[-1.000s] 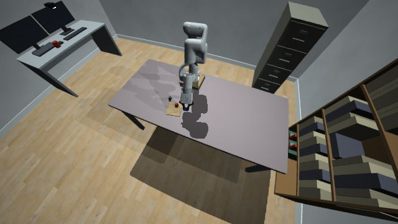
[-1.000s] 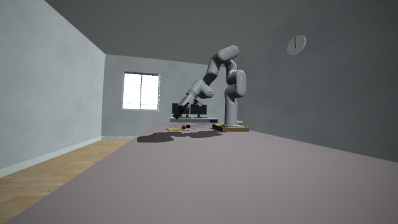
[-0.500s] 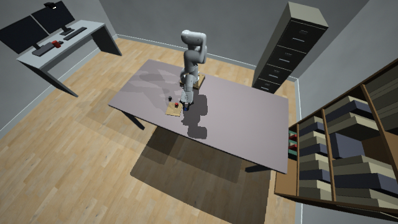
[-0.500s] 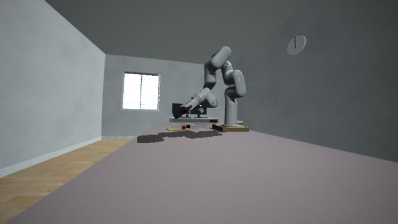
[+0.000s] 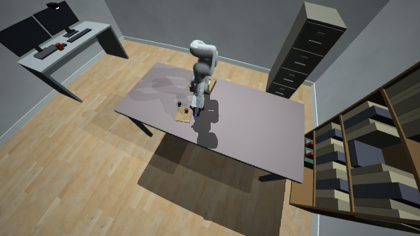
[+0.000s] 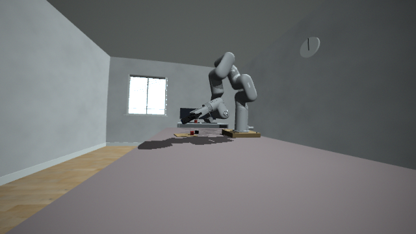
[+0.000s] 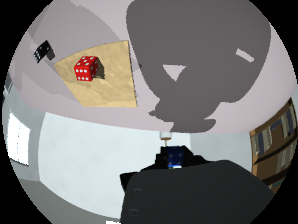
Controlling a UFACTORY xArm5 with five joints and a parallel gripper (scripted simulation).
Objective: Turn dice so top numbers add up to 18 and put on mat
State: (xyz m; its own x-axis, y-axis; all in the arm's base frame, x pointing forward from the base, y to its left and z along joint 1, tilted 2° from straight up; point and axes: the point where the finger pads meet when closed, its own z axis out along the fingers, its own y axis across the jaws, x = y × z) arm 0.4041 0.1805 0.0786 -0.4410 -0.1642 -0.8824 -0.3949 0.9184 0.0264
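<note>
My hand is 140 mm to the left of the red die, 90 mm above it and 30 mm past it. From my hand the other things lie so: tan mat: 140 mm to the right, 110 mm below, 20 mm ahead; then black die: 250 mm to the right, 100 mm below, 60 mm behind; then blue die: 10 mm below, 10 mm ahead.
</note>
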